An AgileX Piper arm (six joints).
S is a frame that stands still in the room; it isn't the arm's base.
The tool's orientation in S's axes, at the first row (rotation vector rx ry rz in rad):
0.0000 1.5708 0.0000
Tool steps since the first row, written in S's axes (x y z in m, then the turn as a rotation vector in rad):
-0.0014 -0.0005 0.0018 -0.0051 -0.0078 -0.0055
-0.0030 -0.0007 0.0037 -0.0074 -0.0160 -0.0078
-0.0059 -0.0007 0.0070 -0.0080 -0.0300 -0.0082
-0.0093 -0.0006 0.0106 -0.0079 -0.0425 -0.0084
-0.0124 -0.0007 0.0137 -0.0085 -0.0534 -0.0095
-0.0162 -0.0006 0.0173 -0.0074 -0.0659 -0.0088
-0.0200 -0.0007 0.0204 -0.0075 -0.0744 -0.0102
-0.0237 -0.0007 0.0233 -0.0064 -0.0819 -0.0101
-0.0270 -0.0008 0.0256 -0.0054 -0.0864 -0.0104
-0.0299 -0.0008 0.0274 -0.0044 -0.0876 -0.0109
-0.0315 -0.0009 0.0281 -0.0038 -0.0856 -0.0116
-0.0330 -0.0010 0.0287 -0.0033 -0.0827 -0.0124
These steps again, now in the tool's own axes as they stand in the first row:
-0.0018 -0.0005 -0.0014 0.0055 -0.0078 -0.0051
-0.0037 -0.0007 -0.0030 0.0078 -0.0160 -0.0074
-0.0070 -0.0007 -0.0059 0.0082 -0.0300 -0.0080
-0.0106 -0.0006 -0.0093 0.0084 -0.0425 -0.0079
-0.0137 -0.0007 -0.0124 0.0095 -0.0534 -0.0085
-0.0173 -0.0006 -0.0162 0.0088 -0.0659 -0.0074
-0.0204 -0.0007 -0.0200 0.0102 -0.0744 -0.0075
-0.0233 -0.0007 -0.0237 0.0101 -0.0819 -0.0064
-0.0256 -0.0008 -0.0270 0.0104 -0.0864 -0.0054
-0.0274 -0.0008 -0.0299 0.0109 -0.0876 -0.0044
-0.0281 -0.0009 -0.0315 0.0116 -0.0856 -0.0038
-0.0287 -0.0010 -0.0330 0.0124 -0.0827 -0.0033

